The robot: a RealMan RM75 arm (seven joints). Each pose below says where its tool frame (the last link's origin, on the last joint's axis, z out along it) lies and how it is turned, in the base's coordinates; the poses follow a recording.
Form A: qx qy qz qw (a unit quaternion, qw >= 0); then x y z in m.
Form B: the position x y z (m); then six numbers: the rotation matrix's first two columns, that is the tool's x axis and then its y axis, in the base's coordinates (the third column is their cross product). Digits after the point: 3 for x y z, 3 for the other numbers.
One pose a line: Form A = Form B
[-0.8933 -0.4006 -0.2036 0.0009 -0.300 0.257 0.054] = [-0.300 0.257 0.054 0.596 0.715 0.365 0.716 -0.679 0.162]
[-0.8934 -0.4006 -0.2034 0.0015 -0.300 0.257 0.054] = [-0.300 0.257 0.054 0.596 0.715 0.365 0.716 -0.679 0.160]
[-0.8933 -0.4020 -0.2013 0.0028 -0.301 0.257 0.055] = [-0.301 0.257 0.055 0.596 0.717 0.362 0.719 -0.677 0.157]
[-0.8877 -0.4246 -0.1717 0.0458 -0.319 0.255 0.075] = [-0.319 0.255 0.075 0.580 0.738 0.344 0.770 -0.635 0.065]
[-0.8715 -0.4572 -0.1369 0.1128 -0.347 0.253 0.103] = [-0.347 0.253 0.103 0.544 0.766 0.342 0.828 -0.556 -0.071]
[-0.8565 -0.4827 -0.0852 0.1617 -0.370 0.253 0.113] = [-0.370 0.253 0.113 0.519 0.799 0.302 0.854 -0.482 -0.195]
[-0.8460 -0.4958 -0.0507 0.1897 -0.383 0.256 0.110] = [-0.383 0.256 0.110 0.503 0.820 0.274 0.858 -0.436 -0.271]
